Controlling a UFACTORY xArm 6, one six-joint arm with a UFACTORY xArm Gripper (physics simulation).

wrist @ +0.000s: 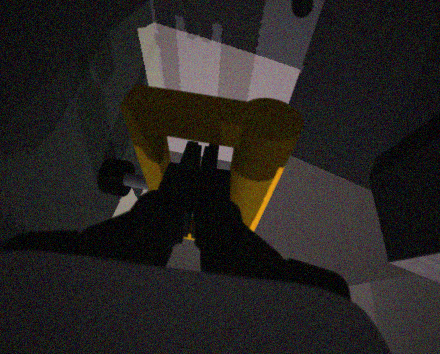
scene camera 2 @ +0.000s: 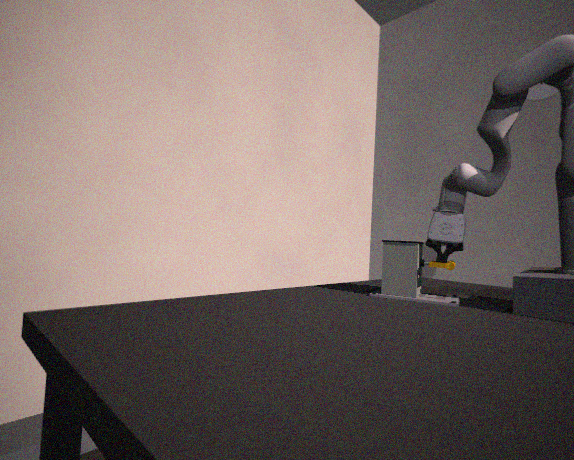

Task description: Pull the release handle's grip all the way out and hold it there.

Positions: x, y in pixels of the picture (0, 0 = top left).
Labels:
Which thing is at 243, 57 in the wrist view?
A pale base plate.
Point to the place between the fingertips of my gripper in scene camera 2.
440, 266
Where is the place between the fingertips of my gripper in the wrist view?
201, 166

